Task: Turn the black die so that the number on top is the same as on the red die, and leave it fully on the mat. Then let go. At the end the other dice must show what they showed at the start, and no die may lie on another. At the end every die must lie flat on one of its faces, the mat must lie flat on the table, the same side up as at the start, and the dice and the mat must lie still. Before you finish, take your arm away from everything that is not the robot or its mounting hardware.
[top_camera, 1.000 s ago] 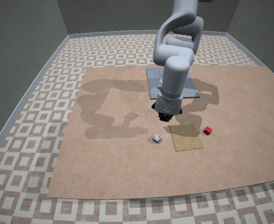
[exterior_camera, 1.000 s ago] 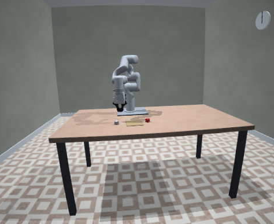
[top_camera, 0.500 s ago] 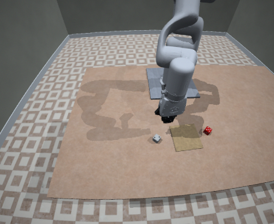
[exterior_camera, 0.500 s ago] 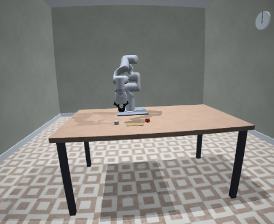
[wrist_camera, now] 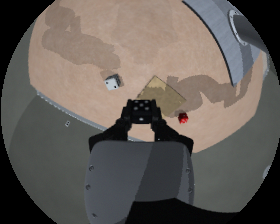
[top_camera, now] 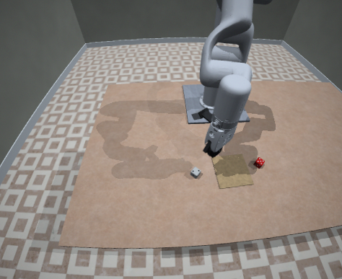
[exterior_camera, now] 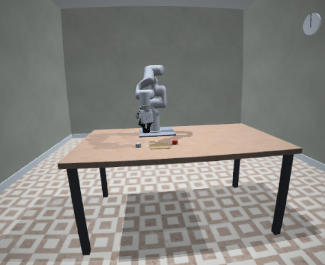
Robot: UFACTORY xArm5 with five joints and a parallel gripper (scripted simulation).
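The tan mat lies 12 cm below my hand, 9 cm to the left of it and 3 cm ahead of it. Also, from my hand: grey die: 10 cm below, 6 cm to the right, 4 cm ahead; then red die: 21 cm to the left, 10 cm below, 2 cm ahead; then black die: 1 cm below.
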